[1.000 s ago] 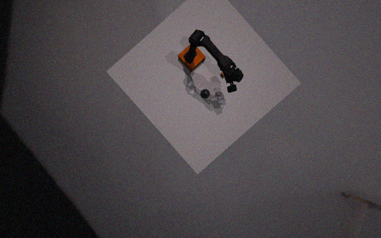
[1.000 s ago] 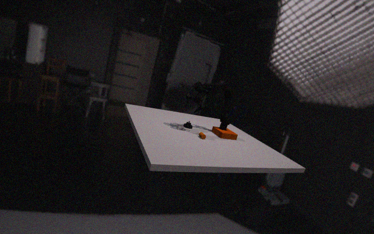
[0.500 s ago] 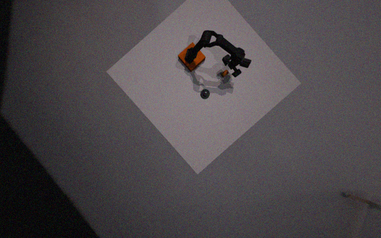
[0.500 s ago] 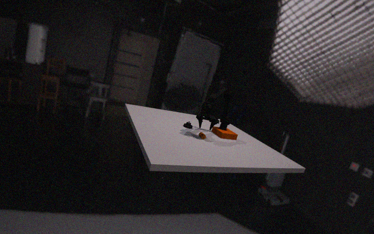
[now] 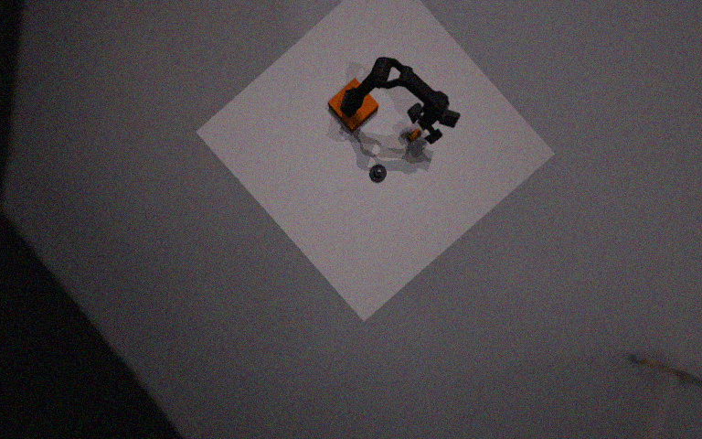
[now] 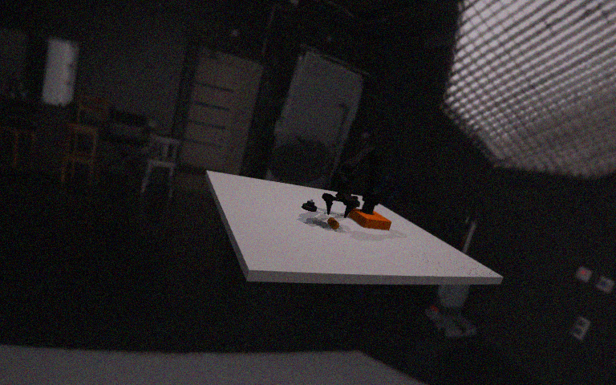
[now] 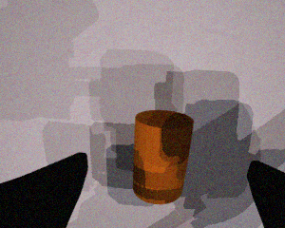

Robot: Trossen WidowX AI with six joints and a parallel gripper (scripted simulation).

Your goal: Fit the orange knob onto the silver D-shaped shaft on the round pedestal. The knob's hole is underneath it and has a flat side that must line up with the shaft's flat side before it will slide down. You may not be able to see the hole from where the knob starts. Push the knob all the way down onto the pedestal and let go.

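My gripper tip is 4 cm above the orange knob. The rest, counted from my gripper tip: pedestal with D-shaped shaft (28 cm to the right, 3 cm below, 2 cm behind).
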